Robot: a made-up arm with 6 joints.
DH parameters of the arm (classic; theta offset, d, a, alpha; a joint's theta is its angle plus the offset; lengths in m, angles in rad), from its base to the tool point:
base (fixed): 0 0.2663 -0.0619 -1.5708
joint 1: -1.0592 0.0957 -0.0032 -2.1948
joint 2: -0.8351 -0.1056 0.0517 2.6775
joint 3: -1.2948 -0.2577 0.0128 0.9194
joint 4: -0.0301 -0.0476 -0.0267 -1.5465
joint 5: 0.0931 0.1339 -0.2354 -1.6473
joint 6: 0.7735 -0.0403 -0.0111 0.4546
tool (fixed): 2.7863 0.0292 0 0
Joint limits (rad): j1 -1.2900..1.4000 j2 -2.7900..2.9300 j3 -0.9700..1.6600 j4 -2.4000..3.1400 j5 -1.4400..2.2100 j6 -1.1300..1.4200
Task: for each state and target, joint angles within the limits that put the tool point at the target. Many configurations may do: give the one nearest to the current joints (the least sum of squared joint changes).
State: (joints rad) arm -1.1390 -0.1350 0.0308 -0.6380 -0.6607 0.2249
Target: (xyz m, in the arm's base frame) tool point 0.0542 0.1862 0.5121
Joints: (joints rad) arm -1.2900 0.3828 0.2106 -0.2915 -0.5373 0.3267
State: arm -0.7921 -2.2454 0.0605 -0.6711 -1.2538 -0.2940
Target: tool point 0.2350 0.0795 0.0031
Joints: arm -0.9035 -2.0971 0.0391 -0.6767 -1.1667 -0.2693
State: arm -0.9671 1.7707 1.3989 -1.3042 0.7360 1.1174
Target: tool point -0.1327 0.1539 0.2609
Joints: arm -1.2838 1.4855 1.5759 -0.8060 0.6141 0.8900
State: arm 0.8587 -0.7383 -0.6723 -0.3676 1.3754 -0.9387
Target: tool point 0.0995 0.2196 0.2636
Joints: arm 1.3438 -1.2871 -0.1774 -0.4052 1.8917 -0.9016
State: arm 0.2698 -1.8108 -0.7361 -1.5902 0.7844 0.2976
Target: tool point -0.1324 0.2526 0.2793
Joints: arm 0.2163 -1.9749 -0.6615 -1.1304 0.6617 0.2897
